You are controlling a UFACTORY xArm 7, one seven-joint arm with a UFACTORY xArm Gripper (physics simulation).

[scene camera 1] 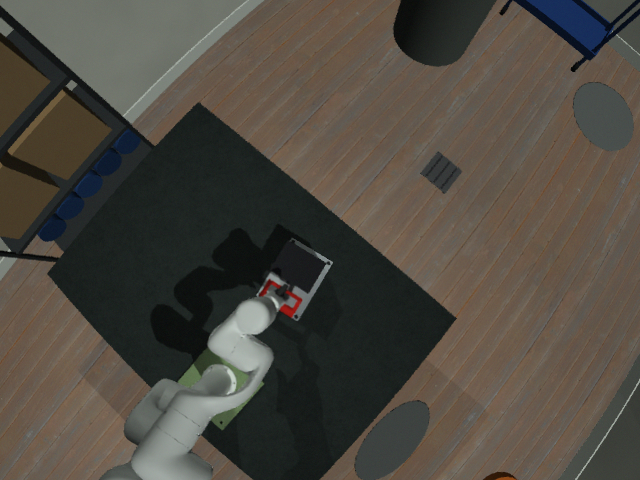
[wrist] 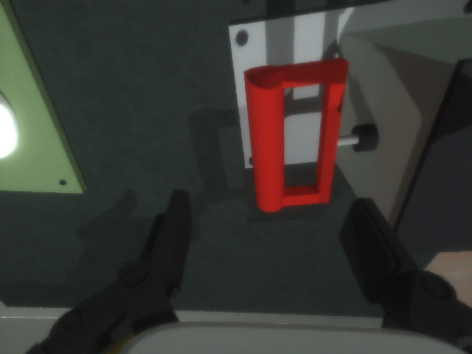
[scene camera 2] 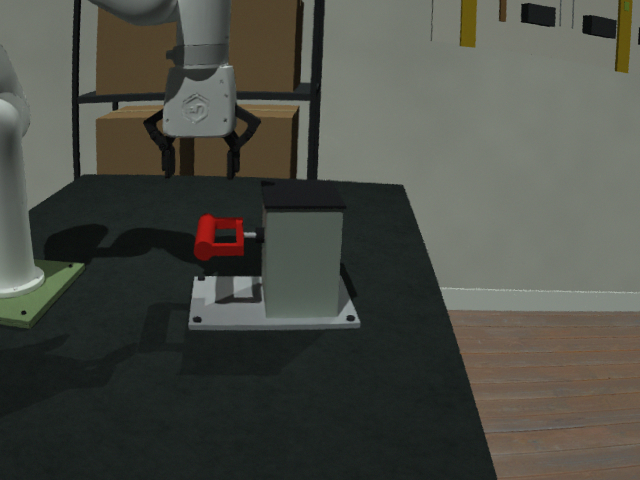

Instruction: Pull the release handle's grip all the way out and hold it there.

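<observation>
The red release handle point(scene camera 1: 297, 305) point(scene camera 2: 205, 237) point(wrist: 268, 145) sticks out level from the side of a pale housing box point(scene camera 2: 302, 260) with a black top. Its round grip bar faces the arm's base, and a short metal rod point(scene camera 2: 250, 235) point(wrist: 347, 140) joins the handle to a black collar on the box. My gripper point(scene camera 2: 199, 173) point(wrist: 268, 213) is open and empty, pointing down above the handle. In the wrist view the grip bar lies ahead of the space between the fingers, not between the pads. In scene camera 1 the arm partly hides the handle.
The box stands on a light base plate point(scene camera 2: 227, 320) point(wrist: 242, 95) bolted to a dark mat point(scene camera 1: 361, 330). The arm's green mounting plate point(scene camera 1: 227, 415) point(wrist: 37, 125) lies on the handle's side of the box. A shelf rack point(scene camera 2: 315, 93) with cardboard boxes stands beyond the mat.
</observation>
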